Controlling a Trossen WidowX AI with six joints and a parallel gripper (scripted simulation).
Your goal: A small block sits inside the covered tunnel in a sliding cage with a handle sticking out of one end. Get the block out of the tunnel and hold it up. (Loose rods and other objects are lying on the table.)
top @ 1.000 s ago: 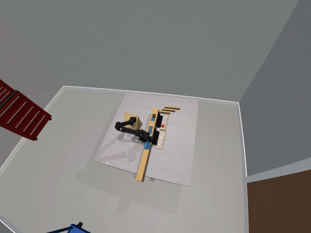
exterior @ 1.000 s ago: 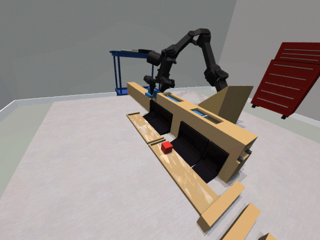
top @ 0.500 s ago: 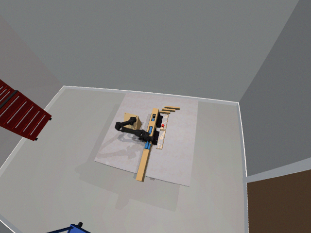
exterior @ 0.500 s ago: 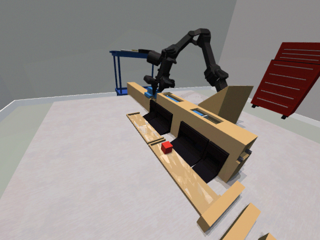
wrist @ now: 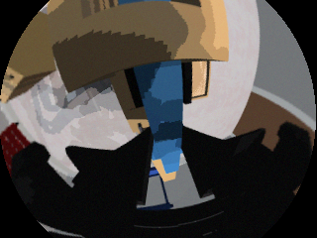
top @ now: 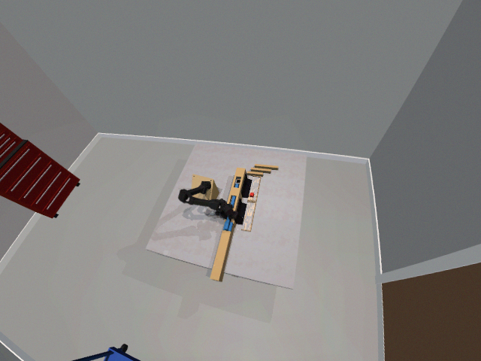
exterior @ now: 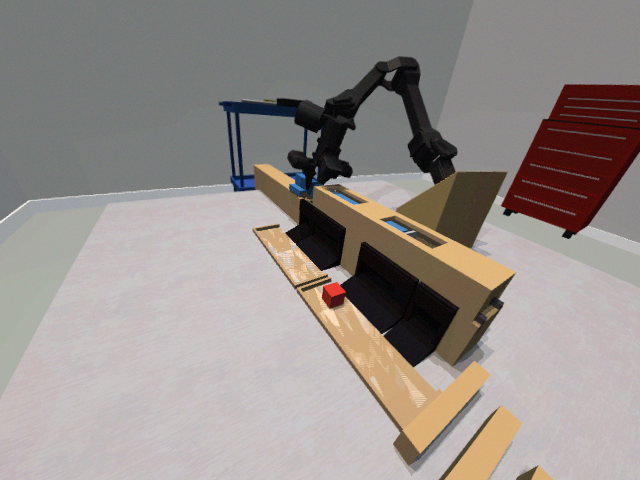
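The tan covered tunnel lies 20 mm ahead of my gripper tip, 50 mm to the left of it and 50 mm below it.
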